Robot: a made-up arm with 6 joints.
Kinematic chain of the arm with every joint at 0, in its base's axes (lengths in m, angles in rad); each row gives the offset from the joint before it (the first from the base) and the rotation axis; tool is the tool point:
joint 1: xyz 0 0 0.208 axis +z
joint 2: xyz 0 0.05 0 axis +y
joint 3: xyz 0 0 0.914 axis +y
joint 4: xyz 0 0 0.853 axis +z
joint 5: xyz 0 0 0 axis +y
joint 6: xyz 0 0 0.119 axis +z
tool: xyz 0 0 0
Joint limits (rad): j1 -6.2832..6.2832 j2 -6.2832..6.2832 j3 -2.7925..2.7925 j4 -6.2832..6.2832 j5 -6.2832..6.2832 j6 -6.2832..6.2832
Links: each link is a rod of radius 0.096 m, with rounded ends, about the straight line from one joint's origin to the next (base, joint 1, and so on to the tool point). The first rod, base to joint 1, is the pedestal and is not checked.
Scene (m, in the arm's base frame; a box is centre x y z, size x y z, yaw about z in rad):
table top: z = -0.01
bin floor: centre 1.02 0.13 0 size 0.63 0.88 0.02 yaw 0.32
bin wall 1: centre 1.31 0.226 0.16 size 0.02 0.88 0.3 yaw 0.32
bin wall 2: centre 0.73 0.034 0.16 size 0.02 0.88 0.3 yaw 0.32
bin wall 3: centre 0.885 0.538 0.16 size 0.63 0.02 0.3 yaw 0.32
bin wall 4: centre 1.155 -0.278 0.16 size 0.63 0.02 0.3 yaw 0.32
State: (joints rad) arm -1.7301 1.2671 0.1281 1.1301 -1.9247 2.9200
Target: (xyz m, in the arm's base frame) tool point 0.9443 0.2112 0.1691
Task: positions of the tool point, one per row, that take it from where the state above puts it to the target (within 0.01 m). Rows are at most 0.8 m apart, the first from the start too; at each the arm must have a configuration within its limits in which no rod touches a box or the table.
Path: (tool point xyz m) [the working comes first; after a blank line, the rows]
Joints at the target: -2.9567 -0.7018 -1.8712 0.8152 -1.8177 2.9200
Straight joint move there: clear.

1: -0.4818 -1.2363 1.3013
2: -0.4061 -0.6293 1.7067
3: -0.0798 -0.0264 1.8019
4: 0.3816 0.3847 1.5884
5: 0.7962 0.5188 1.1507
6: 1.0042 0.4178 0.6276
7: 0.9443 0.2112 0.1691

